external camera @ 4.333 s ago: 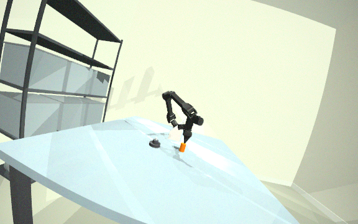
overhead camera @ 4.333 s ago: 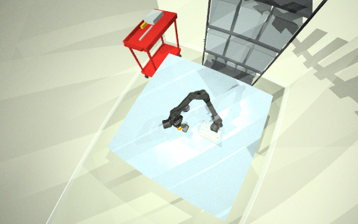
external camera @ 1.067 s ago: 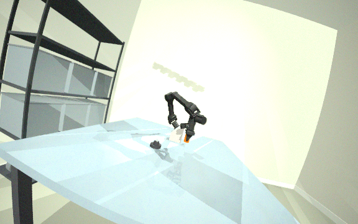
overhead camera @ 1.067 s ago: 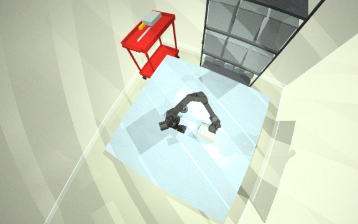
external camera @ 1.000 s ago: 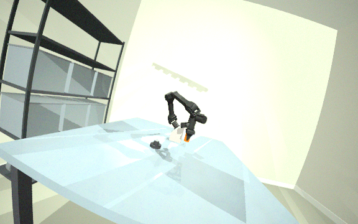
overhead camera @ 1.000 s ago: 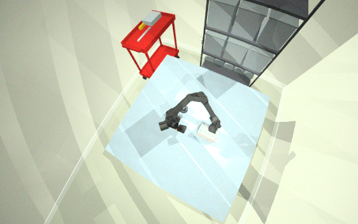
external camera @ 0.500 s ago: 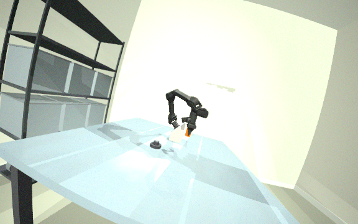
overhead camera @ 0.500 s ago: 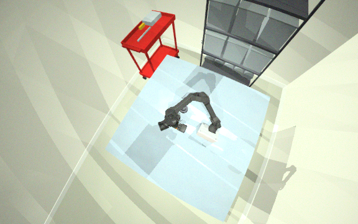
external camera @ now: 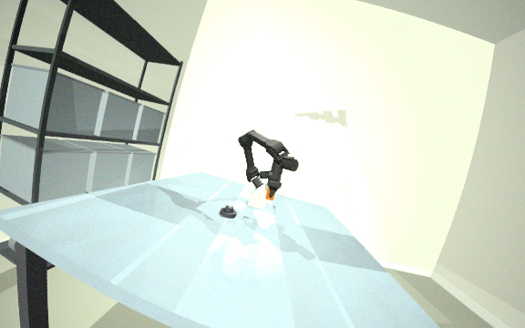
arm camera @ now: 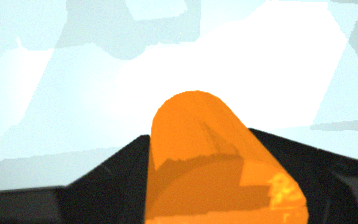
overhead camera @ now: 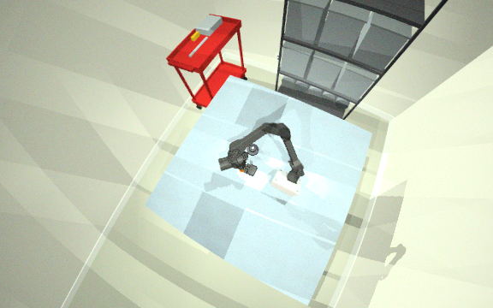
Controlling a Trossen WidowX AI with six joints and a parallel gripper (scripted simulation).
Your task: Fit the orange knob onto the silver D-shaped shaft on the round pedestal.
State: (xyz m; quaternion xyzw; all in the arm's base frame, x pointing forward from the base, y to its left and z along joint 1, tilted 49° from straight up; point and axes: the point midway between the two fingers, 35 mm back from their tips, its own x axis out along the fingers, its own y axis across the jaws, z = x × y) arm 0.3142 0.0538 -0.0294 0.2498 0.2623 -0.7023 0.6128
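Right now the dark round pedestal is 10 mm ahead of my gripper tip, 180 mm to the right of it and 110 mm below it. Also, from my gripper tip: orange knob: 30 mm above.
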